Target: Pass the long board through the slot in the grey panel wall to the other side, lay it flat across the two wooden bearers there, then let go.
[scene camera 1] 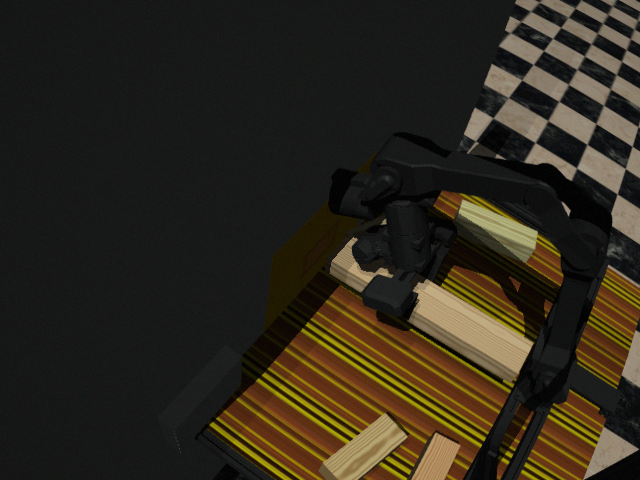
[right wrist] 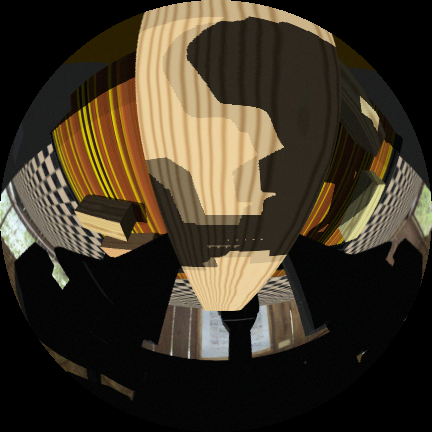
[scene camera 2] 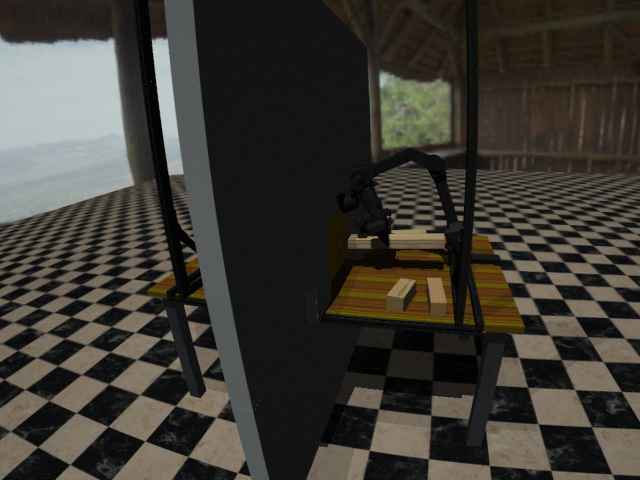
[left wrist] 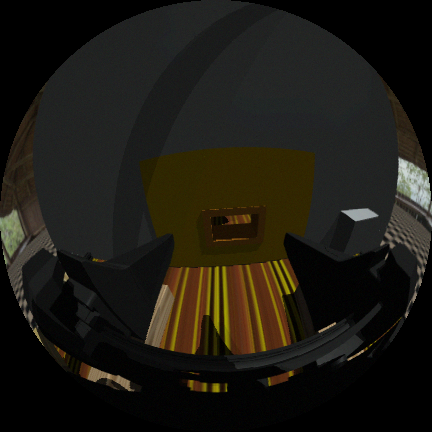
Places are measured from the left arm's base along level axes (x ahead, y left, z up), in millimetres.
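Where they show: left gripper, between the fingertips: (left wrist: 230, 239); right gripper, between the fingertips: (scene camera 1: 416, 303) (right wrist: 230, 232) (scene camera 2: 389, 243); right arm's base, origin of its link: (scene camera 1: 535, 392).
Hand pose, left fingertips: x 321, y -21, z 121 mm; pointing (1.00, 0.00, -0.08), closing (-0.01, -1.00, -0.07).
After its pixels a point has its place.
The long pale board (scene camera 1: 470, 330) @[x 754, y -45, z 111 mm] (scene camera 2: 416, 240) @[x 756, y -67, z 108 mm] (right wrist: 210, 135) is held above the striped table and looks roughly level in scene camera 2. My right gripper (scene camera 1: 413, 279) (scene camera 2: 385, 238) @[x 662, y -36, z 83 mm] (right wrist: 230, 232) @[x 662, y -36, z 83 mm] is shut on it around its middle. The board's far end is close to the yellow panel (scene camera 1: 292, 279) @[x 483, y -109, z 61 mm] (left wrist: 225, 175) @[x 431, y -25, z 148 mm] on the grey wall (scene camera 2: 284, 155) @[x 482, y -471, z 437 mm]. The slot's brown frame (left wrist: 261, 222) @[x 431, y -79, z 72 mm] faces my left gripper (left wrist: 230, 239) @[x 321, y -21, z 121 mm], which is open and empty. No board shows in the opening. Pale wood, perhaps the bearers, is partly hidden by the left fingers.
Two loose wooden blocks (scene camera 1: 364, 446) @[x 720, y -255, z 28 mm] (scene camera 1: 436, 457) @[x 817, y -208, z 25 mm] lie on the striped table (scene camera 1: 310, 366) @[x 577, y -176, z -19 mm] on the right arm's side. A pale green block (scene camera 1: 501, 232) @[x 717, y 251, z 28 mm] (right wrist: 362, 210) @[x 692, y 239, z 23 mm] lies on the board's other side. A grey block (left wrist: 360, 215) @[x 398, y -319, z 81 mm] stands out beside the wall in the left wrist view.
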